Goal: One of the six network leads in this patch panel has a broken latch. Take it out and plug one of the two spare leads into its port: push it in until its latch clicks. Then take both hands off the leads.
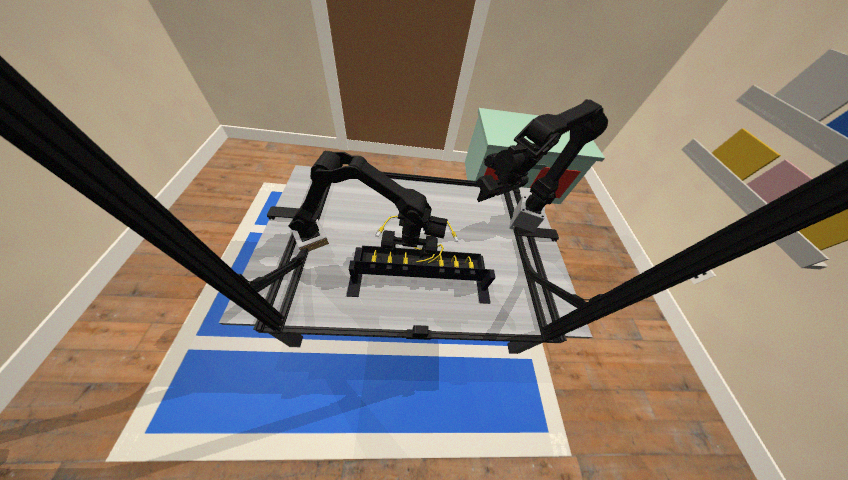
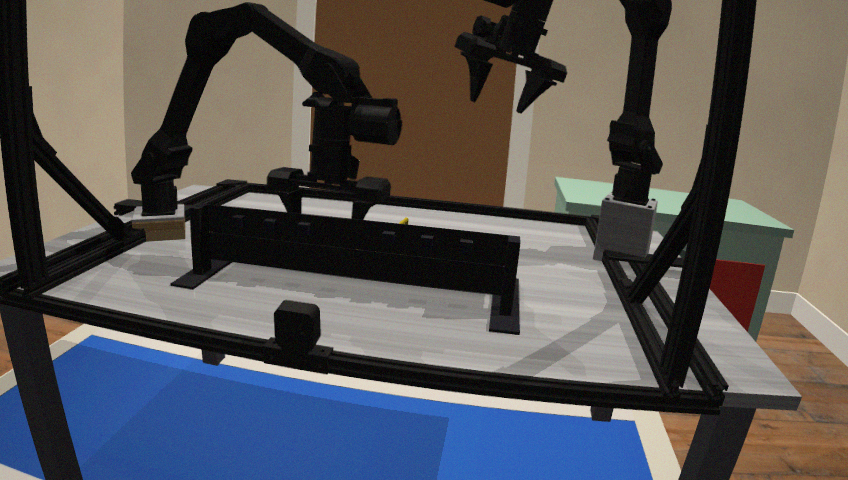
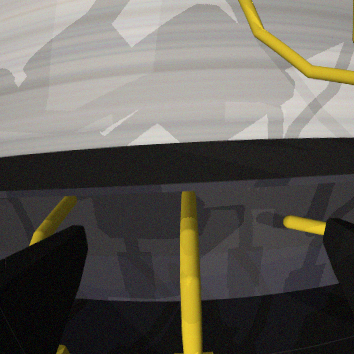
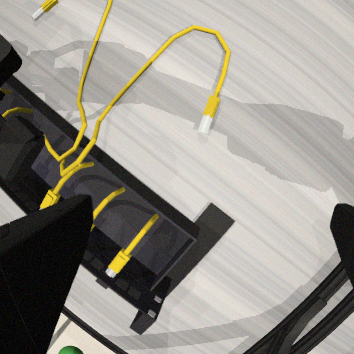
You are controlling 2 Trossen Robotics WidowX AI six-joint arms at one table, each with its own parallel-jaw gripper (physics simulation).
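Pixels of known places: left gripper, between the fingertips: (image 1: 407,255) (image 3: 209,236) (image 4: 20,114); right gripper, between the fingertips: (image 2: 496,107) (image 4: 219,212); left arm's base, origin of its link: (image 1: 308,232) (image 2: 159,211); right arm's base, origin of its link: (image 1: 533,206) (image 2: 631,200).
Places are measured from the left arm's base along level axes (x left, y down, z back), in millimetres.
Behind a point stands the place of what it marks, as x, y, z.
The black patch panel (image 1: 416,273) {-343, -6, -264} (image 2: 357,255) {-362, -12, -295} (image 4: 160,201) stands mid-table with several yellow leads in its ports. My left gripper (image 1: 409,248) {-267, -11, -271} (image 2: 327,215) (image 3: 209,236) {-267, -11, -271} is open, low over the panel's left half. One yellow lead (image 3: 191,285) {-264, -35, -265} runs between its spread fingers, touching neither; its plug is cut off. Spare lead ends lie behind the panel: one plug (image 1: 378,232) {-94, 34, -239} (image 4: 48,6) {-90, 37, -258} left, the other plug (image 1: 455,237) {-261, 36, -511} (image 4: 212,106) {-245, 31, -519} right. My right gripper (image 2: 497,105) {-306, -227, -537} (image 4: 219,212) {-306, -227, -537} is open and empty, high at the back right. No broken latch can be made out.
The spare cables (image 4: 95,131) {-285, -19, -393} bend together into the panel near its middle. An outer lead (image 4: 120,262) {-423, -51, -441} sits by the panel's right end. A black frame rail (image 1: 345,330) (image 2: 416,373) runs along the table's front, with a small black block (image 2: 296,324) {-526, 5, -173} on it.
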